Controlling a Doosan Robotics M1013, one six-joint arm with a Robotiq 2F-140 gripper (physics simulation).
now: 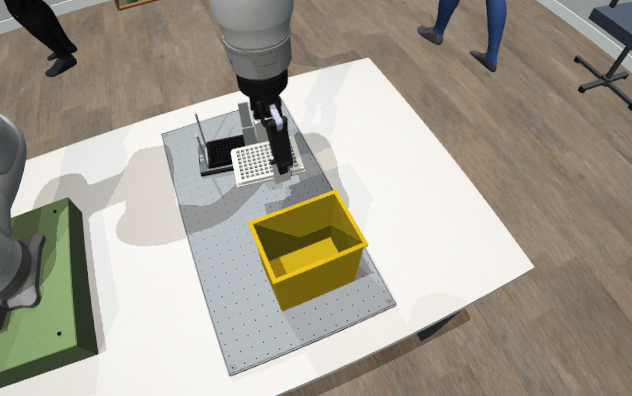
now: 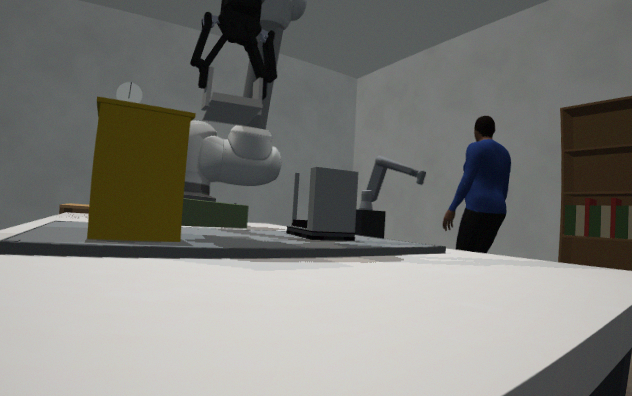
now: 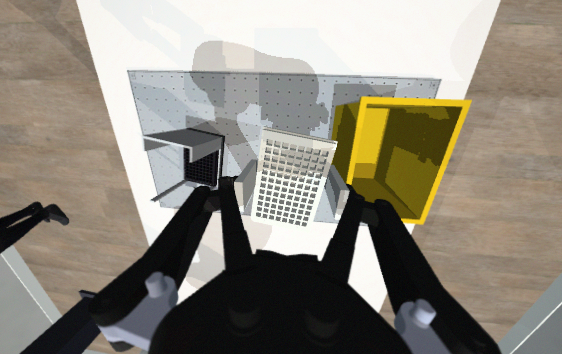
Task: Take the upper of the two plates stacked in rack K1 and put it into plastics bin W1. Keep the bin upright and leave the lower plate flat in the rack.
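Where they show: gripper, fingertip midpoint: [image 1: 274, 161] [image 2: 231, 112] [image 3: 291, 173]; arm's base, link origin: [image 1: 7, 277] [image 2: 186, 199].
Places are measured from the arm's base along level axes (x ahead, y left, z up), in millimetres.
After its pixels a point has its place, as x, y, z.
Note:
My gripper [image 2: 232, 90] [image 3: 291, 173] @(639, 3, 150) is shut on a white plate [image 1: 254, 162] @(602, 3, 161) [image 2: 233, 107] @(665, 0, 152) [image 3: 291, 177] @(639, 2, 164) with a grid of wells. It holds the plate roughly level, high above the pegboard, between rack K1 and the bin. Rack K1 [image 2: 333, 200] @(633, 221, 12) [image 3: 205, 137] @(632, 202, -12) stands on the pegboard, with grey upright walls. The lower plate [image 1: 224, 150] @(549, 231, -34) [image 3: 201, 166] @(551, 228, -37) is black and lies flat in the rack. The yellow bin W1 [image 1: 320, 276] @(666, -203, 43) [image 2: 140, 172] @(743, -134, 22) [image 3: 446, 160] @(680, -204, 112) stands upright and open at the top. The plate hangs beside the bin, not over its opening.
The grey pegboard [image 1: 215, 280] @(459, -103, -68) [image 2: 240, 248] @(785, -1, -68) [image 3: 165, 92] @(713, 329, -67) lies on the white table [image 1: 425, 200] @(1004, -47, -81) [image 2: 250, 310] @(1014, -53, -81). A green block [image 1: 45, 300] @(103, -81, 4) [image 2: 220, 212] @(149, 95, -34) bears a robot base. A person in blue [image 2: 487, 170] stands beyond the table, and a wooden bookshelf [image 2: 567, 180] stands at the right.

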